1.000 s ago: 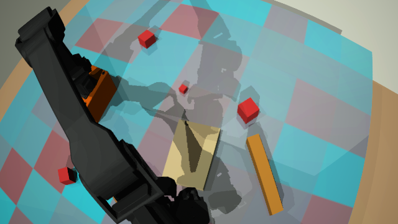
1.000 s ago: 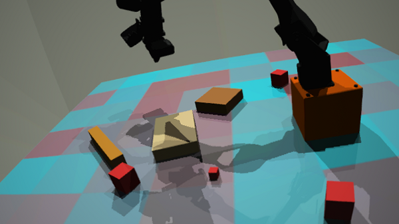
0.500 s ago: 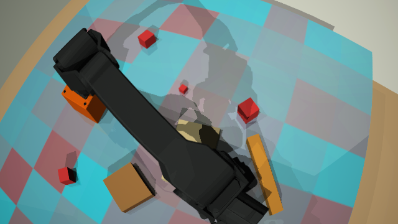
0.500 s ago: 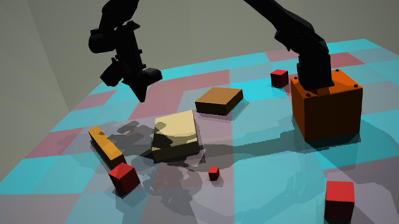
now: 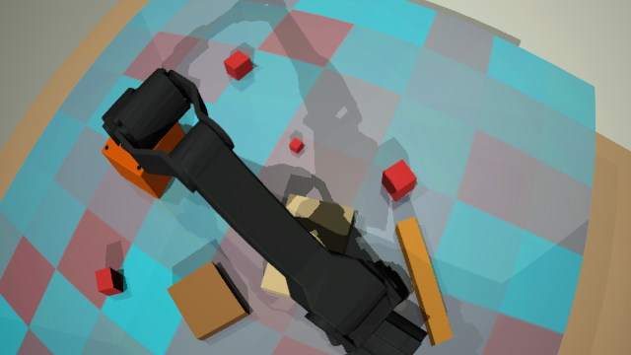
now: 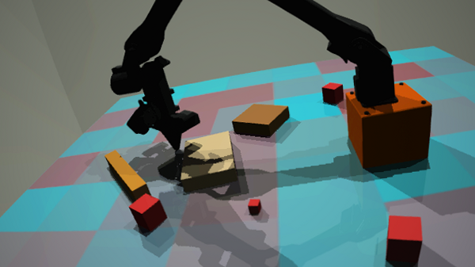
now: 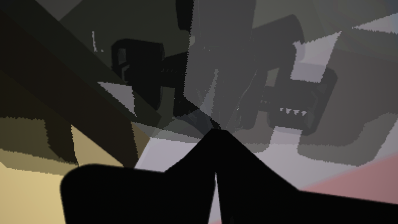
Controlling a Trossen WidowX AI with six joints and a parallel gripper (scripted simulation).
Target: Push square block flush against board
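The brown square block lies 20 cm behind my gripper tip, 8 cm to the right of it and 1 cm above it. Round my gripper tip: board (10 cm behind, 8 cm to the left, 1 cm above); long orange bar (9 cm ahead, 11 cm to the left, 1 cm above).
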